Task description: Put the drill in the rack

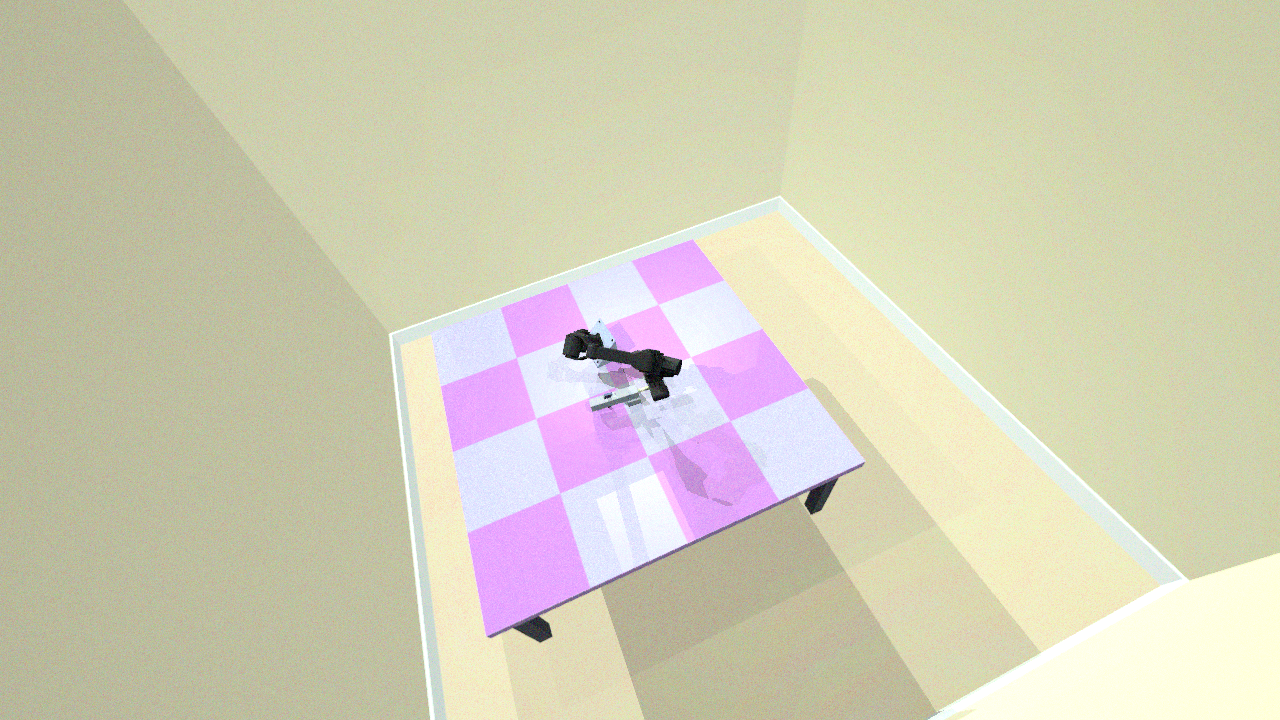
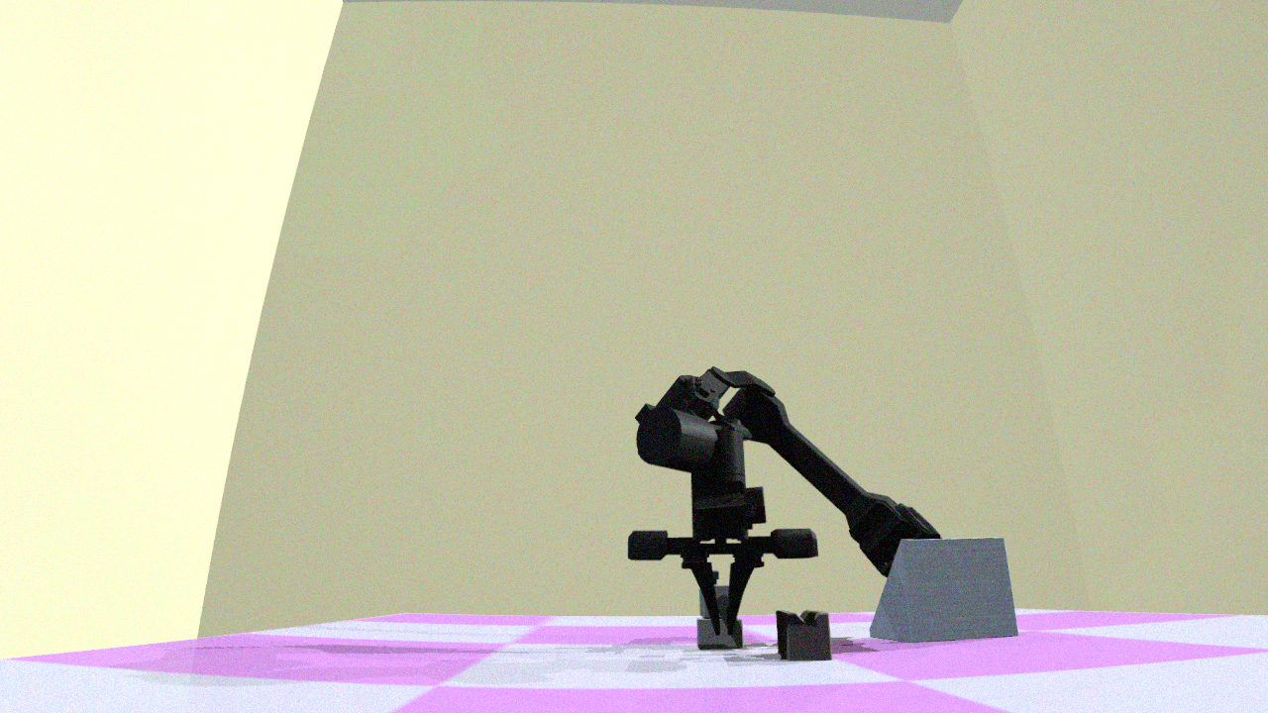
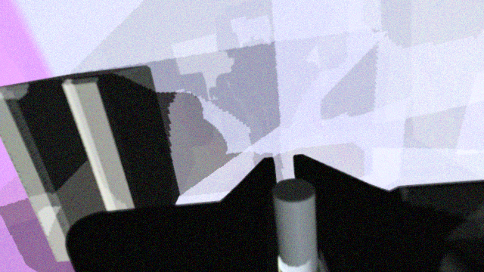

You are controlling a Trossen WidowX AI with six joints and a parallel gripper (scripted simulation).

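Right now the drill is 6 cm to the right of my gripper tip and 3 cm above it. Also, from my gripper tip: key 1 cm behind, 18 cm to the right, 3 cm above; then grey holder block 1 cm behind, 15 cm to the right, 2 cm above; then rack 7 cm behind, 2 cm to the left.
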